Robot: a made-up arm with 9 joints. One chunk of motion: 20 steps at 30 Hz.
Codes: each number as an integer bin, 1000 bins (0 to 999) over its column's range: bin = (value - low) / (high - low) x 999, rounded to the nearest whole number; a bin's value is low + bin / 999 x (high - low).
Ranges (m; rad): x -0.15..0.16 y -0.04..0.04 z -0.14..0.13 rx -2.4..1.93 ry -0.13..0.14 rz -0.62..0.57
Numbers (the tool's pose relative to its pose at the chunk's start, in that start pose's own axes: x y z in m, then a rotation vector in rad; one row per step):
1: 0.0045 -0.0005 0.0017 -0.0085 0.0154 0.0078
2: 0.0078 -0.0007 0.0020 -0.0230 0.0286 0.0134
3: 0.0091 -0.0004 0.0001 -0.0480 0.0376 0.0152
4: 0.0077 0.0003 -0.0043 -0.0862 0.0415 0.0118
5: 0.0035 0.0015 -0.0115 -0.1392 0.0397 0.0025
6: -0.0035 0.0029 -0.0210 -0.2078 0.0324 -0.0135
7: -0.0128 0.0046 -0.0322 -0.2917 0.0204 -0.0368
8: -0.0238 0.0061 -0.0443 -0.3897 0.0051 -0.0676
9: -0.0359 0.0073 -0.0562 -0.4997 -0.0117 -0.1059
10: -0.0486 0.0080 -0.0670 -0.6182 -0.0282 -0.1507
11: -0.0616 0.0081 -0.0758 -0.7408 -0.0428 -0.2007
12: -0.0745 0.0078 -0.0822 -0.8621 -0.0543 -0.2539
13: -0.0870 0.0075 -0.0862 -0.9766 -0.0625 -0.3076
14: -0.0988 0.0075 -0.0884 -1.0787 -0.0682 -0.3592
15: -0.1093 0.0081 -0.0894 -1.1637 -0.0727 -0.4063
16: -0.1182 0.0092 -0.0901 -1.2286 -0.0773 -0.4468
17: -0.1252 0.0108 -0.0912 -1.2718 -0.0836 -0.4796
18: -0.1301 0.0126 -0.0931 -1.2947 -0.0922 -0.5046
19: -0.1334 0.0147 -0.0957 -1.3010 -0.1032 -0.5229
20: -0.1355 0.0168 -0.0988 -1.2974 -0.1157 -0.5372
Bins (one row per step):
1: 498 493 524 552 538 527
2: 509 491 525 548 587 532
3: 513 495 518 543 620 533
4: 508 503 502 534 635 530
5: 495 518 475 522 628 523
6: 472 536 440 506 601 509
7: 442 557 399 486 556 490
8: 407 576 354 464 500 464
9: 368 591 310 438 438 432
10: 327 599 270 411 377 394
11: 285 601 238 383 323 352
12: 243 597 214 355 280 307
13: 203 593 199 328 250 262
14: 165 593 191 305 229 219
15: 131 601 187 285 212 179
16: 102 614 185 270 195 145
17: 80 634 181 260 172 118
18: 64 657 174 255 140 97
19: 53 683 164 254 99 82
20: 47 709 152 254 53 70

